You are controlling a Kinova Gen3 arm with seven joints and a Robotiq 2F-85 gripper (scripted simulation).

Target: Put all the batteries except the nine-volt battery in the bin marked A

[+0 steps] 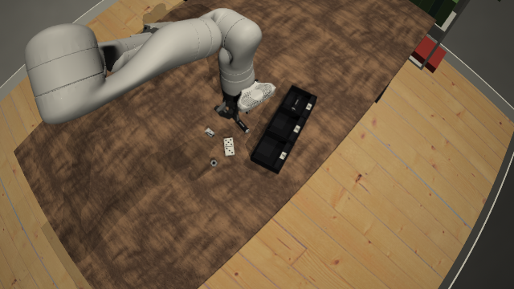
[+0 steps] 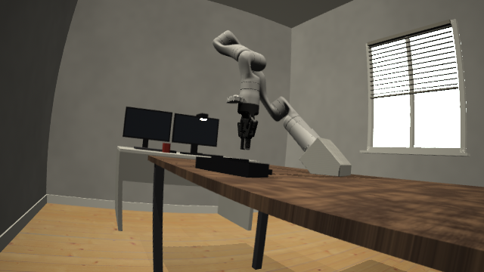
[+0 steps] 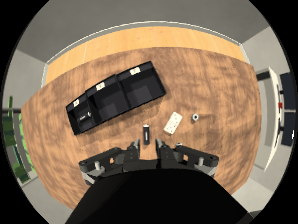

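My hand is 90 mm above the white domino, 70 mm to the left of it and 10 mm short of it. From my hand the other things lie so: metal nut: 130 mm to the right, 90 mm below, 10 mm ahead; then black nine-volt battery: 90 mm below, 70 mm to the left, 50 mm behind; then grey metal piece: 90 mm below, 70 mm to the right, 50 mm behind.
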